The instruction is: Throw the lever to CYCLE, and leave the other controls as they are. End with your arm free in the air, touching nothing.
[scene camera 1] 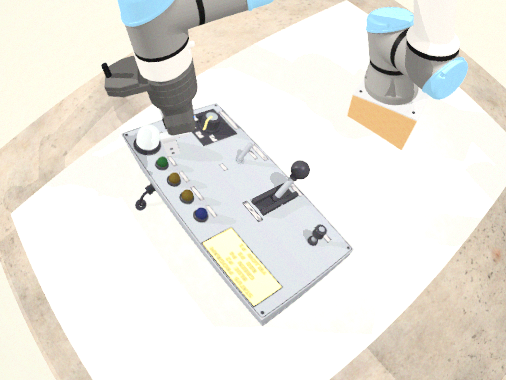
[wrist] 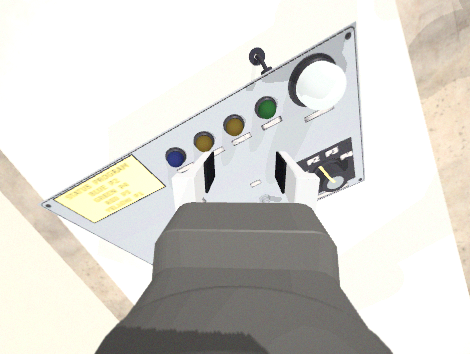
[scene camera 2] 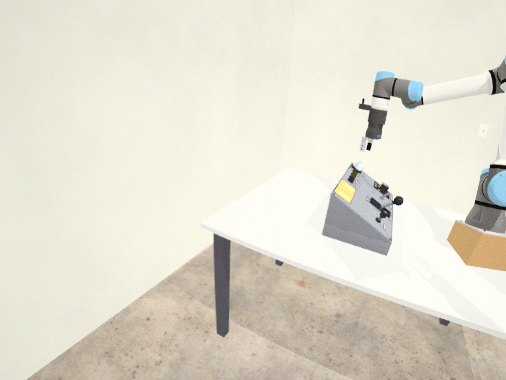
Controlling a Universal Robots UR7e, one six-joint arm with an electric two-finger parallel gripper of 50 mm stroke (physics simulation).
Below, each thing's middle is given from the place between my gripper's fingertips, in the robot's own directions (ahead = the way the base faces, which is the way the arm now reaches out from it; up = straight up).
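There's a rotary selector [wrist: 332, 177] that sits 18 cm below my gripper, 12 cm behind it and 11 cm to the right of it. As for the grey sloped console [scene camera 1: 262, 249], my gripper is 18 cm above it, 5 cm past it and 8 cm to the right of it.
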